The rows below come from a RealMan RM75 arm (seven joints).
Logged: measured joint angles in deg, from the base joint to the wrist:
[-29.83 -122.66 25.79 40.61 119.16 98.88 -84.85]
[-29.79 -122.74 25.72 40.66 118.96 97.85 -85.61]
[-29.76 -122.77 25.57 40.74 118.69 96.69 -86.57]
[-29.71 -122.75 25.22 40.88 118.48 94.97 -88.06]
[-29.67 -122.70 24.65 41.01 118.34 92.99 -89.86]
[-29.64 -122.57 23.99 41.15 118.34 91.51 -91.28]
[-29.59 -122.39 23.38 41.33 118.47 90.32 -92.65]
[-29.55 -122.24 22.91 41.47 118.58 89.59 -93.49]
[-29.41 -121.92 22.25 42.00 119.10 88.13 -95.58]
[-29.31 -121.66 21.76 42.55 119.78 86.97 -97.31]
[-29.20 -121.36 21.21 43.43 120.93 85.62 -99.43]
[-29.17 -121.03 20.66 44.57 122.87 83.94 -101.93]
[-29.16 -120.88 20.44 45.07 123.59 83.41 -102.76]
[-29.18 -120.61 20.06 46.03 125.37 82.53 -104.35]
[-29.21 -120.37 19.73 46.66 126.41 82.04 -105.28]
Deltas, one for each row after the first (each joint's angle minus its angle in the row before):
[0.04 -0.08 -0.07 0.05 -0.20 -1.03 -0.76]
[0.03 -0.03 -0.15 0.08 -0.27 -1.16 -0.96]
[0.05 0.02 -0.35 0.14 -0.21 -1.72 -1.49]
[0.04 0.05 -0.57 0.13 -0.14 -1.98 -1.80]
[0.03 0.13 -0.66 0.14 0.00 -1.48 -1.42]
[0.05 0.18 -0.61 0.18 0.13 -1.19 -1.37]
[0.04 0.15 -0.47 0.14 0.11 -0.73 -0.84]
[0.14 0.32 -0.66 0.53 0.52 -1.46 -2.09]
[0.10 0.26 -0.49 0.55 0.68 -1.16 -1.73]
[0.11 0.30 -0.55 0.88 1.15 -1.35 -2.12]
[0.03 0.33 -0.55 1.14 1.94 -1.68 -2.50]
[0.01 0.15 -0.22 0.50 0.72 -0.53 -0.83]
[-0.02 0.27 -0.38 0.96 1.78 -0.88 -1.59]
[-0.03 0.24 -0.33 0.63 1.04 -0.49 -0.93]

